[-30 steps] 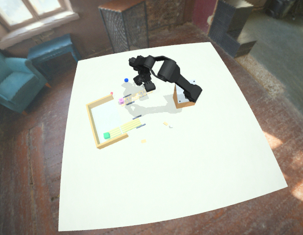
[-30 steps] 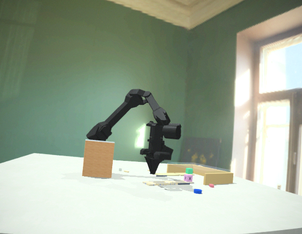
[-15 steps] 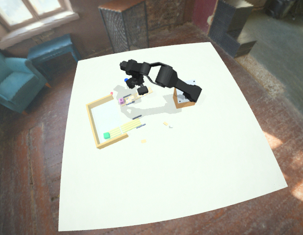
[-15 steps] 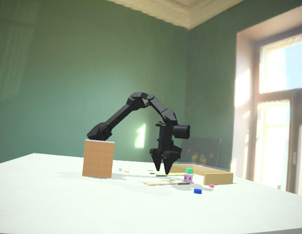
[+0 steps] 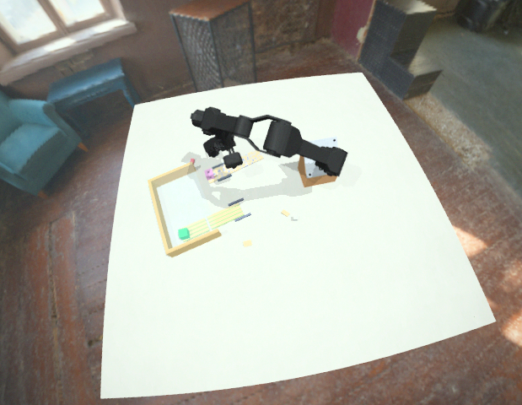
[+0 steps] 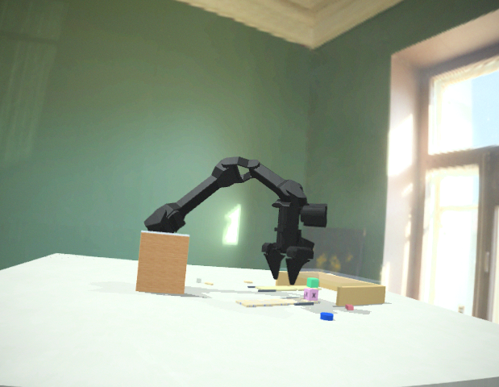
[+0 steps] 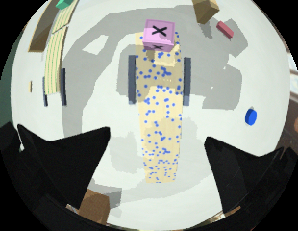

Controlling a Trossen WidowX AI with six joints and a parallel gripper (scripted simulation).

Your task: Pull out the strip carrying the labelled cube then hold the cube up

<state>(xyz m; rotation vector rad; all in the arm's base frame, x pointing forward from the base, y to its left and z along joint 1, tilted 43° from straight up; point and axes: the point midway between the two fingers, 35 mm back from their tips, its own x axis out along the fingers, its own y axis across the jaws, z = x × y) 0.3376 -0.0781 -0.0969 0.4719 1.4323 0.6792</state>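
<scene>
Right now my gripper tip is 170 mm short of the red block, 70 mm to the left of it and 50 mm above it. Round my gripper tip: striped strip: 210 mm to the left, 60 mm ahead, 50 mm below; then blue disc: 170 mm to the right, 50 mm below, 50 mm ahead.
</scene>
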